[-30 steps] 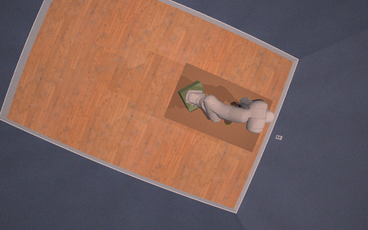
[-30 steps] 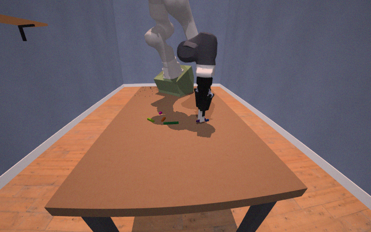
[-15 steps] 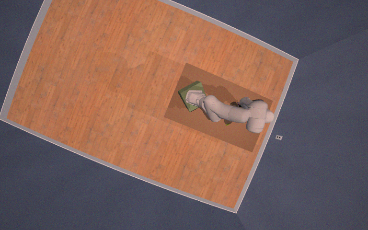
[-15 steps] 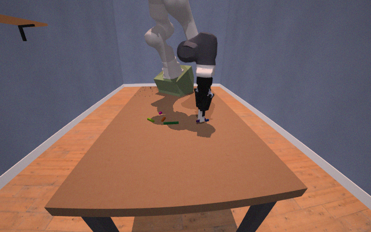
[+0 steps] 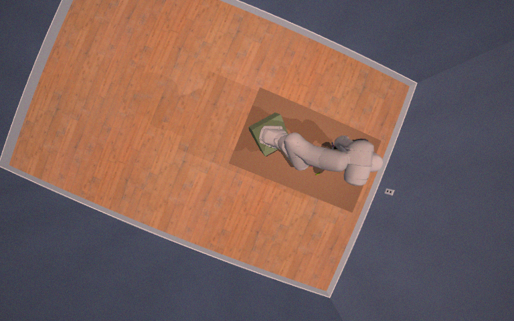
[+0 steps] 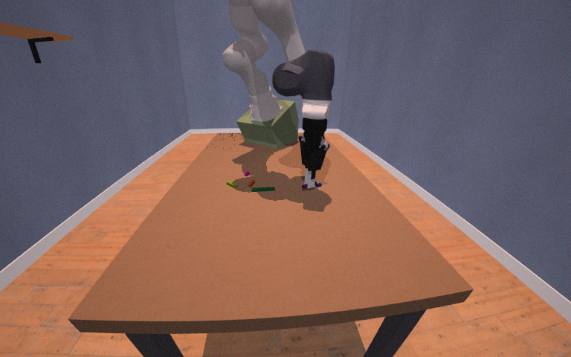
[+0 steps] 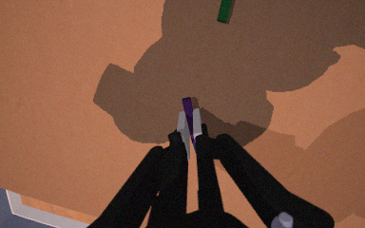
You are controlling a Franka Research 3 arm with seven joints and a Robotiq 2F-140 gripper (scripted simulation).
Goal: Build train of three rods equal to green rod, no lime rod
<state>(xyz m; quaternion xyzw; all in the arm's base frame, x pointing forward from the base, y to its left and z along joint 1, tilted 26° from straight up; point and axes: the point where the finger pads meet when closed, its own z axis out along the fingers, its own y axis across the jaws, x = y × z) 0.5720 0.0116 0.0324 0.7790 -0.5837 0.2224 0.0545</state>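
Right now the purple rod is 3 cm below my hand. Round my hand: green rod: 16 cm to the right, 4 cm below, 4 cm behind; then orange rod: 19 cm to the right, 9 cm behind, 4 cm below; then magenta rod: 19 cm to the right, 18 cm behind, 4 cm below.
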